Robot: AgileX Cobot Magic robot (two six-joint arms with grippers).
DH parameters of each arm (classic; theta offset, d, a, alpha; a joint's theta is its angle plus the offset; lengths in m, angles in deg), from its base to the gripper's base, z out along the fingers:
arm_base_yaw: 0 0.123 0 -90
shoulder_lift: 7.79 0 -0.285 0
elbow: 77.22 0 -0.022 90
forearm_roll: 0 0.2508 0 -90
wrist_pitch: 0 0 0.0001 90
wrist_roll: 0 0.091 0 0
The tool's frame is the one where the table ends.
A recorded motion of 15 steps. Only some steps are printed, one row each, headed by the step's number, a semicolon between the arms.
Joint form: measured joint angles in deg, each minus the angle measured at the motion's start. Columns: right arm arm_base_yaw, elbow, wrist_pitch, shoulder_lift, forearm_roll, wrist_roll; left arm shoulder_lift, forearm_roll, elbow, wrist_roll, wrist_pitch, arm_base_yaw.
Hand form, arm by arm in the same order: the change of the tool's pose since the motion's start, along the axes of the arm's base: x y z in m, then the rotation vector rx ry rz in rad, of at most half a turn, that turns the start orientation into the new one. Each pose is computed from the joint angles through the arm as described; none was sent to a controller.
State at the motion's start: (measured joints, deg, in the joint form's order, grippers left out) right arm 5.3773 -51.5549 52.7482 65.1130 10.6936 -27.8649; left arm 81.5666 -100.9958 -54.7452 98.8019 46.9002 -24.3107
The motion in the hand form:
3: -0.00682 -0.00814 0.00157 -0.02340 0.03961 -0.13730; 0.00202 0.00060 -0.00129 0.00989 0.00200 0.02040
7: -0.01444 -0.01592 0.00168 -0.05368 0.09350 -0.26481; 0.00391 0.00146 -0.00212 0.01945 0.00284 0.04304
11: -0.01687 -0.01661 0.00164 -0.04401 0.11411 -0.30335; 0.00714 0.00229 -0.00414 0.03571 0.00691 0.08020
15: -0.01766 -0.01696 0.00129 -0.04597 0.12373 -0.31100; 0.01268 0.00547 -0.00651 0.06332 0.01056 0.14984
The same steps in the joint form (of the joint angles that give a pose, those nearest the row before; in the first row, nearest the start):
3: 0.00 0.00 2.54 -1.23 -6.11 10.33; 0.09 0.00 0.00 0.00 -1.28 0.00
7: 0.00 0.00 6.42 -2.10 -11.46 19.32; 0.09 -0.04 0.00 0.00 -2.69 0.00
11: 0.00 0.00 7.66 -2.32 -11.78 21.81; 0.22 -0.19 0.00 0.00 -5.12 -0.13
15: 0.00 0.00 8.22 -2.32 -11.98 22.31; 0.22 -0.43 0.00 0.00 -9.41 -0.13

